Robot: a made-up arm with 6 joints.
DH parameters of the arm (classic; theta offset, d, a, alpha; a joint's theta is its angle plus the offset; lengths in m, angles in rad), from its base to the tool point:
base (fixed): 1.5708 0.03 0 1.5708
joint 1: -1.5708 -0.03 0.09 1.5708
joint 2: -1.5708 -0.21 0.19 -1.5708
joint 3: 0 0.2 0.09 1.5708
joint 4: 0.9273 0 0.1 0
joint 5: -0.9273 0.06 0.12 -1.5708
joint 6: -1.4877 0 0.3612 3.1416
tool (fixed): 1.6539 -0.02 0 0
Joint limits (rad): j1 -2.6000..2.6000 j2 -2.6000..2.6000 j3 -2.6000..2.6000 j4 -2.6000..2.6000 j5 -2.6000..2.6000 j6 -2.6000..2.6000
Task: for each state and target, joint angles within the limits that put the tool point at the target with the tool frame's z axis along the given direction. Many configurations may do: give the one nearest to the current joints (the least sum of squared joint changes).
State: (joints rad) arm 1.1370 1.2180 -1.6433 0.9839 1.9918 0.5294
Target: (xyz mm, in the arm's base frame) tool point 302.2 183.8 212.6 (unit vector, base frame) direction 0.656 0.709 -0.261
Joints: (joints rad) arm 1.3919 0.7138 -1.6371 1.2722 1.7381 -0.4092
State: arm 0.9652 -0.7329 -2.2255 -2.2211 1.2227 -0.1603
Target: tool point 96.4 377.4 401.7 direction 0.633 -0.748 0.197
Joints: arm 1.6070 -1.0688 -2.5652 -2.0497 1.6261 0.2245
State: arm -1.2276 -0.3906 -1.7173 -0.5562 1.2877 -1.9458
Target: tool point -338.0 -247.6 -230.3 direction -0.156 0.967 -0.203
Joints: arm -1.1702 -0.2326 -2.1117 -1.4598 0.7419 -2.0553
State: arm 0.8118 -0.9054 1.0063 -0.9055 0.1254 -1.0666
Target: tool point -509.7 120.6 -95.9 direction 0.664 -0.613 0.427
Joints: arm 0.7002 -0.4856 0.6580 -0.6677 0.3454 -1.0106
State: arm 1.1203 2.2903 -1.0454 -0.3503 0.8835 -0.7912
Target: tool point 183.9 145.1 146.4 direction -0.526 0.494 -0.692
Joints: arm 0.8116 2.3308 -0.5885 -0.3931 0.6891 -1.6231
